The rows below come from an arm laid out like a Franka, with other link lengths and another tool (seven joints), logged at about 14 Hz.
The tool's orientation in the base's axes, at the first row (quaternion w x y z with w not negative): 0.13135 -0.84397 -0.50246 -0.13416
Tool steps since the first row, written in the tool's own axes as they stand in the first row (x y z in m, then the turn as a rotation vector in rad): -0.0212 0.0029 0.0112 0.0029 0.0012 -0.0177; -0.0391 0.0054 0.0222 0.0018 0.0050 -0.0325; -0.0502 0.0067 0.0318 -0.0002 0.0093 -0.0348; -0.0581 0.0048 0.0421 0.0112 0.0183 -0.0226; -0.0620 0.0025 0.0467 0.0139 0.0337 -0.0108; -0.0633 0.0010 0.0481 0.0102 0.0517 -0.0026; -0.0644 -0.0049 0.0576 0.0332 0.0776 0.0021; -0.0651 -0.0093 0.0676 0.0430 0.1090 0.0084; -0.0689 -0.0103 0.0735 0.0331 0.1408 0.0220; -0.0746 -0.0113 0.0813 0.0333 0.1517 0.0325
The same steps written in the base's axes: -0.0061 -0.0146 -0.0183 0.0007 -0.0045 0.0174; -0.0111 -0.0264 -0.0351 0.0022 -0.0124 0.0304; -0.0141 -0.0326 -0.0481 0.0048 -0.0169 0.0315; -0.0185 -0.0344 -0.0604 0.0192 -0.0074 0.0234; -0.0218 -0.0349 -0.0658 0.0351 -0.0081 0.0121; -0.0236 -0.0348 -0.0675 0.0501 -0.0164 0.0016; -0.0285 -0.0296 -0.0762 0.0840 -0.0080 0.0032; -0.0317 -0.0245 -0.0854 0.1168 -0.0123 -0.0019; -0.0338 -0.0251 -0.0921 0.1417 -0.0301 -0.0208; -0.0365 -0.0265 -0.1013 0.1524 -0.0312 -0.0315
